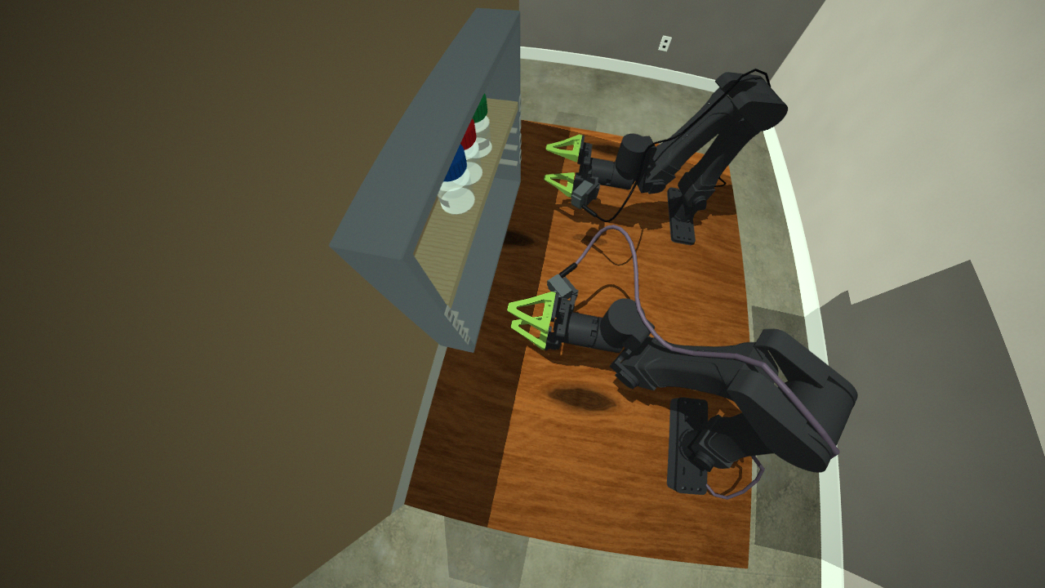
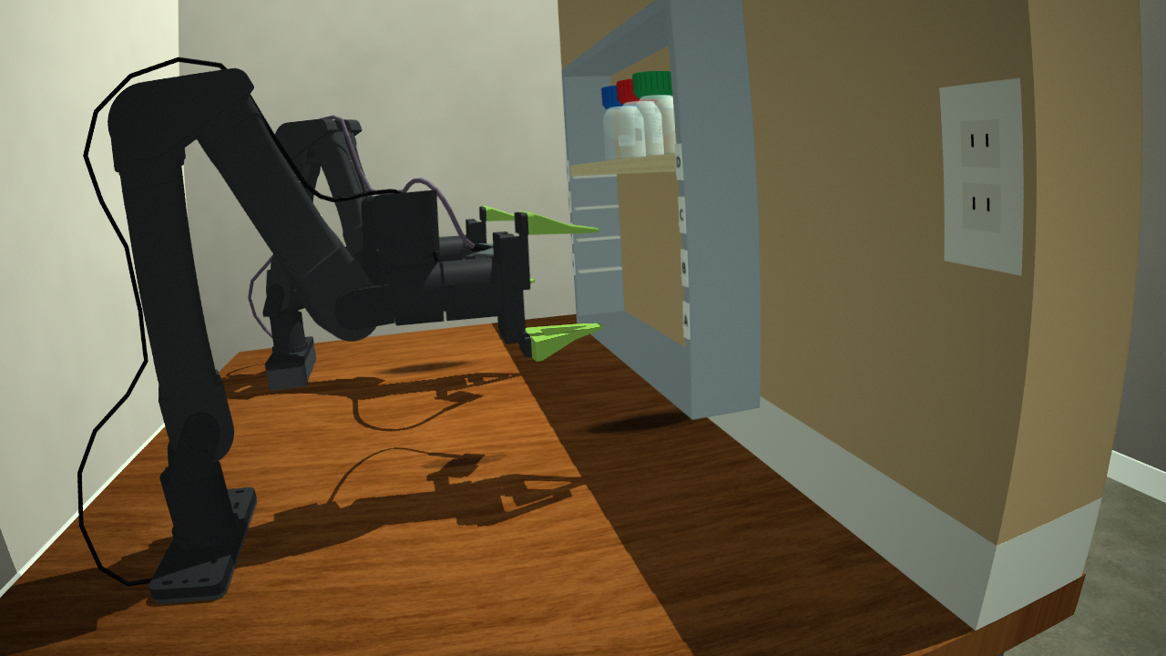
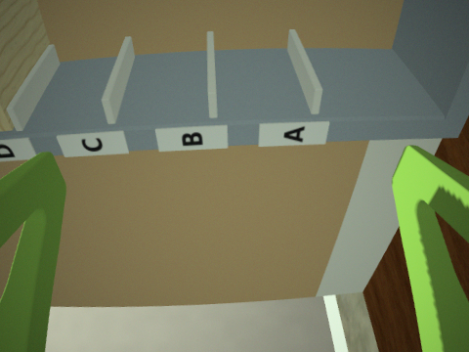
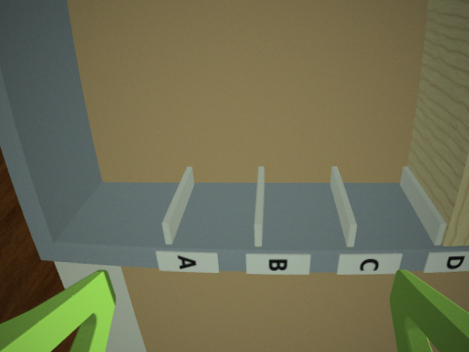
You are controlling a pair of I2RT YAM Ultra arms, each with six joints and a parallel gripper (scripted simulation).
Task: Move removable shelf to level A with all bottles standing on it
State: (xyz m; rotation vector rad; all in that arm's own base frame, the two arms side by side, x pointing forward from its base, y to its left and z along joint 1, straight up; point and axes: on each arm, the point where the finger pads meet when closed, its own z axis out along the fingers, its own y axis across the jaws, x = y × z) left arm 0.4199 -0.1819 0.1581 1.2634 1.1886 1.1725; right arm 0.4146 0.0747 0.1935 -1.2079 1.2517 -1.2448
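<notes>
My left hand is 12 cm short of the blue-capped bottle, 14 cm to the left of it and 17 cm below it. Also, from my left hand: red-capped bottle: 12 cm ahead, 20 cm to the right, 17 cm above; wooden shelf: 11 cm ahead, 19 cm to the right, 12 cm above; grey wall rack: 12 cm ahead, 19 cm to the right, 8 cm above.
My right hand is 17 cm below the green-capped bottle, 13 cm short of it and 12 cm to the right of it. From my right hand the other things lie so: red-capped bottle: 18 cm to the left, 17 cm above, 13 cm ahead; wooden shelf: 18 cm to the left, 12 cm ahead, 11 cm above; grey wall rack: 19 cm to the left, 12 cm ahead, 7 cm above.
</notes>
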